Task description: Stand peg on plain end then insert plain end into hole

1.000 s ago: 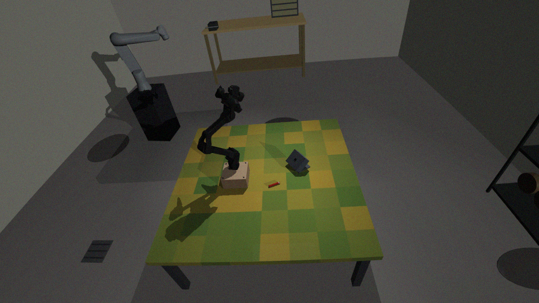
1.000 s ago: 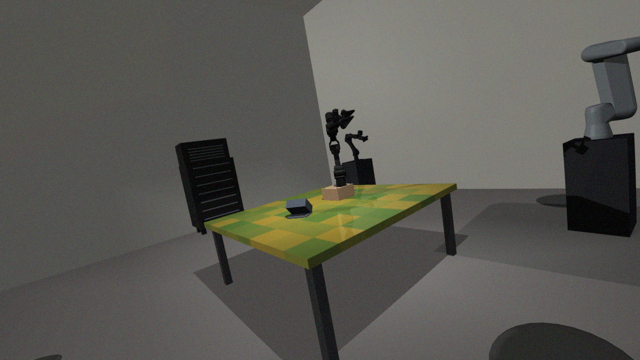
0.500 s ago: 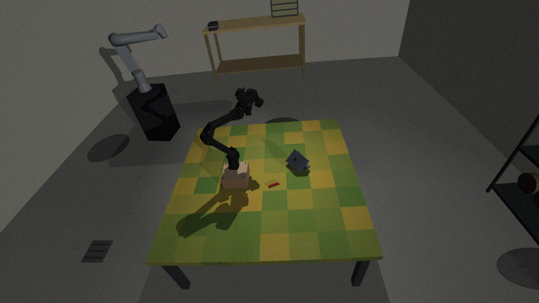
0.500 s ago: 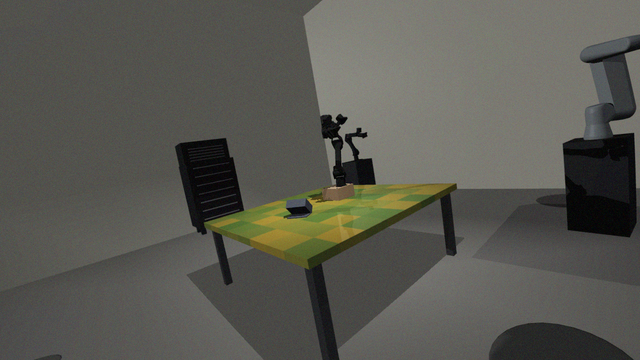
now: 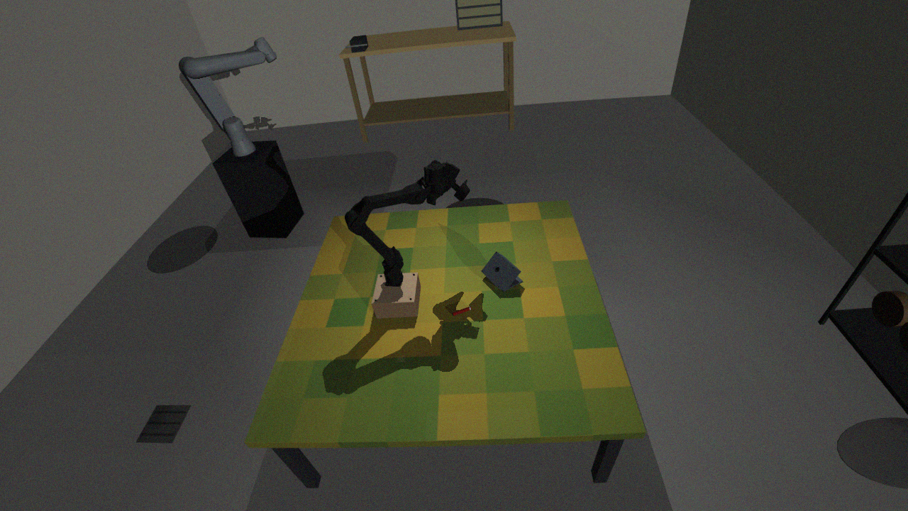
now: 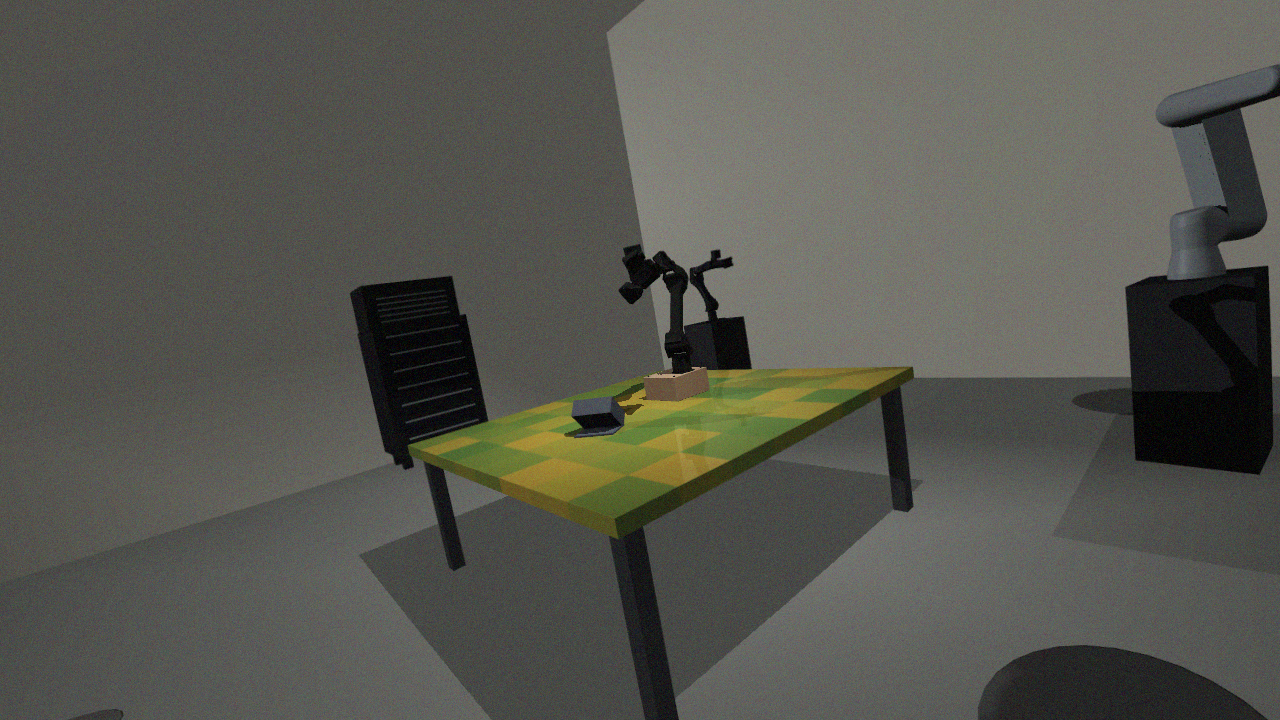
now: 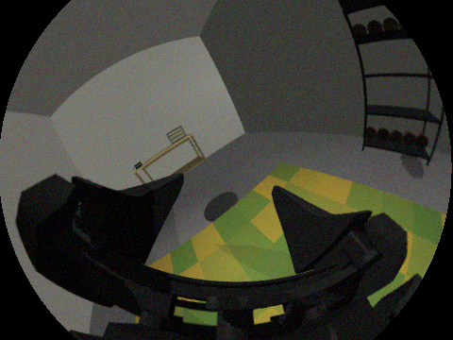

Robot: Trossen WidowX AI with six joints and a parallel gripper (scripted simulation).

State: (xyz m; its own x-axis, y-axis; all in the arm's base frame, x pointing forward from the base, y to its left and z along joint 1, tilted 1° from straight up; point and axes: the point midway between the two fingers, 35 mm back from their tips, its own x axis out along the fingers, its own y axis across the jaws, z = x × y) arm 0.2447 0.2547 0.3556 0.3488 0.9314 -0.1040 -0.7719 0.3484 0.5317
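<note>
Now: the red peg 40 mm ahead of my gripper tip, 360 mm to the right of it and 430 mm below it. The rest, counted from my gripper tip: sloped panel: 170 mm ahead, 170 mm to the right, 380 mm below.
</note>
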